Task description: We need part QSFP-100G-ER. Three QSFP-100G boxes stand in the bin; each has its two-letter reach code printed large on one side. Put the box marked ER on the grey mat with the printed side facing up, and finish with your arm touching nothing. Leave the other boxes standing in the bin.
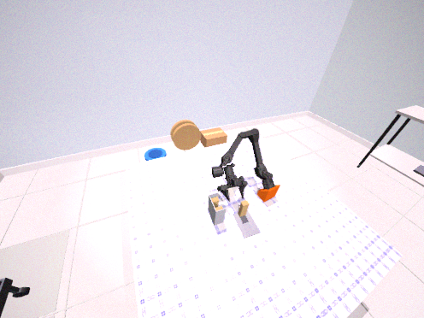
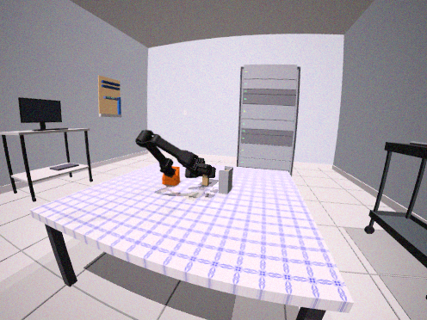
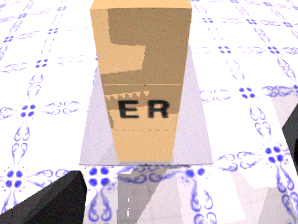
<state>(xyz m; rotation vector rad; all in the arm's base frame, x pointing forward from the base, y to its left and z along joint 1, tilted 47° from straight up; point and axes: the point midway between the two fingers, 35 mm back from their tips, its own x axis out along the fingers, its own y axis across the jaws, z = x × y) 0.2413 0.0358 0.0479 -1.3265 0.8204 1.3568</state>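
Now: gripper tip 5 cm to the right of the tan box marked ER, 2 cm past it and 2 cm above it. From my gripper tip the other things lie so: grey mat (11 cm to the left, 8 cm below, 2 cm behind).
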